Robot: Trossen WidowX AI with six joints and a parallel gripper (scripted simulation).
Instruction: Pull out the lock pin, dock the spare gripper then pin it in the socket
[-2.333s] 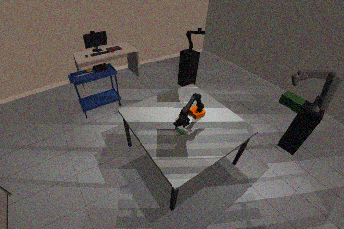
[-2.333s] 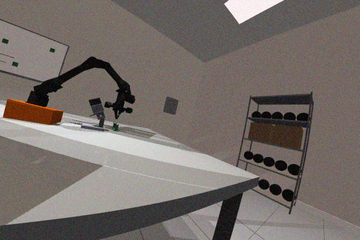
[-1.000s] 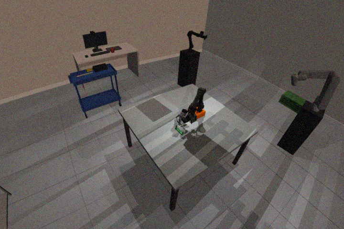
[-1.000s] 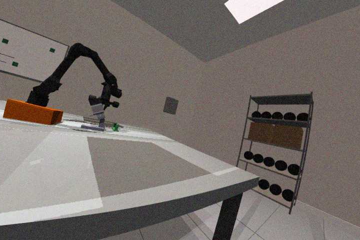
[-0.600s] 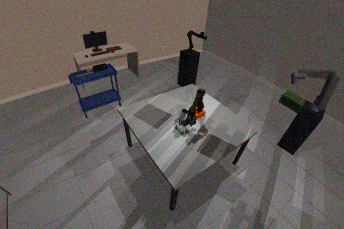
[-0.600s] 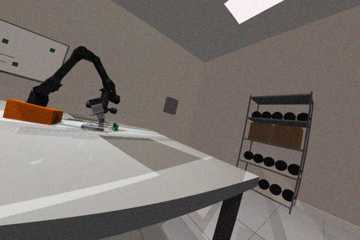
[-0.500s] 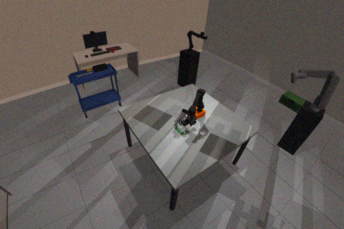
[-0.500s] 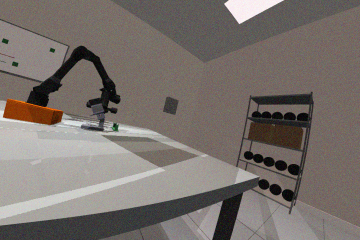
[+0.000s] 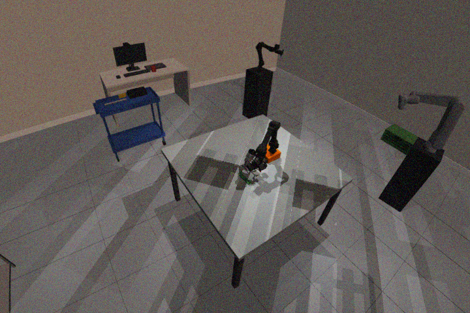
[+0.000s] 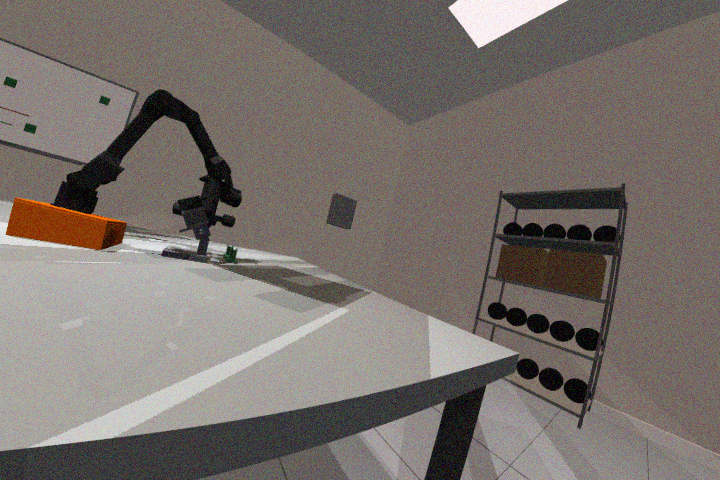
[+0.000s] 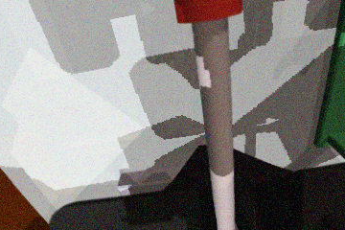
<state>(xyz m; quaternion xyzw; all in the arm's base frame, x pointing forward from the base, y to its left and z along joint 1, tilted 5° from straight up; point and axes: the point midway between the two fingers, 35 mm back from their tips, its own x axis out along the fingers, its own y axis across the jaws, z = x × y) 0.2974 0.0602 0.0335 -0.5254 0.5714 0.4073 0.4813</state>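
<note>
My gripper tip is now 90 mm to the left of the grey mount and 20 mm past it. Also, from my gripper tip: spare gripper: 90 mm to the right, 70 mm above, 30 mm behind; green bracket: 110 mm ahead, 20 mm below.
</note>
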